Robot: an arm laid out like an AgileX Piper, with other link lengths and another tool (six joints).
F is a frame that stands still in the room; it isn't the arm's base.
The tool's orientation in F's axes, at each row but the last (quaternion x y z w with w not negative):
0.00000, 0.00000, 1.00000, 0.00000
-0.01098, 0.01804, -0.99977, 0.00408
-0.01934, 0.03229, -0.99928, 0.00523
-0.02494, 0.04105, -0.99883, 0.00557
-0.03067, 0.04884, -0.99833, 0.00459
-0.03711, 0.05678, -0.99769, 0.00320
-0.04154, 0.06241, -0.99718, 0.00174
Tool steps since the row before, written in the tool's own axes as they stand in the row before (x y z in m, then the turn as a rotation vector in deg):
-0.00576, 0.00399, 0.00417, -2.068, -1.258, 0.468
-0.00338, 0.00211, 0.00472, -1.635, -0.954, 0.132
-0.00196, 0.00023, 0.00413, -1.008, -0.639, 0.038
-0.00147, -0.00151, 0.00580, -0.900, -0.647, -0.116
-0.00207, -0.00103, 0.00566, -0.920, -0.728, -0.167
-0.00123, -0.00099, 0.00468, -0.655, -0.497, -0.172
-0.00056, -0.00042, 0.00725, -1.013, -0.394, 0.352
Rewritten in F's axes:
0.00576, -0.00399, 0.00417, 2.068, 1.258, 0.468
0.00350, -0.00225, 0.00457, 1.630, 0.963, 0.131
0.00212, -0.00047, 0.00403, 1.003, 0.647, 0.041
0.00175, 0.00105, 0.00582, 0.887, 0.666, -0.107
0.00241, 0.00050, 0.00560, 0.903, 0.752, -0.151
0.00157, 0.00047, 0.00466, 0.639, 0.520, -0.162
0.00116, -0.00048, 0.00717, 1.039, 0.356, 0.313

